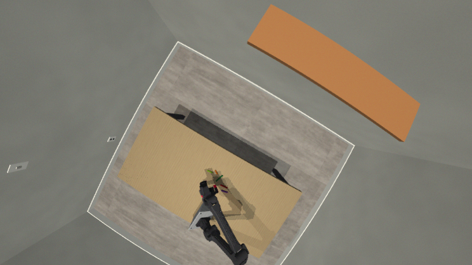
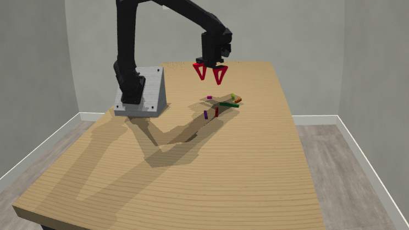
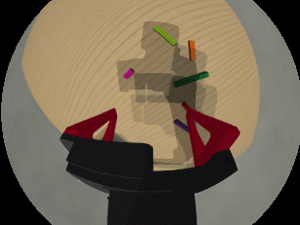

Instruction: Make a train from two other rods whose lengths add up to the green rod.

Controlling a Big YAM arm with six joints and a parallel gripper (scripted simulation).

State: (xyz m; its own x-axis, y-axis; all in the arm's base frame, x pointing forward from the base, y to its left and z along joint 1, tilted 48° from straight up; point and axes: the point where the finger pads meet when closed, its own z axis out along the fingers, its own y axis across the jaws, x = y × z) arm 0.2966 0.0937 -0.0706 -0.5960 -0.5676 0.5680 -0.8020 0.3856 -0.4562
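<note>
Right now the purple rod is 13 cm to the right of my hand and 9 cm below it. The rest, counted from my hand: magenta rod 9 cm below, 5 cm to the left, 2 cm behind; lime rod 9 cm below, 8 cm ahead, 7 cm to the left; green rod 9 cm below, 8 cm ahead, 3 cm to the right.
</note>
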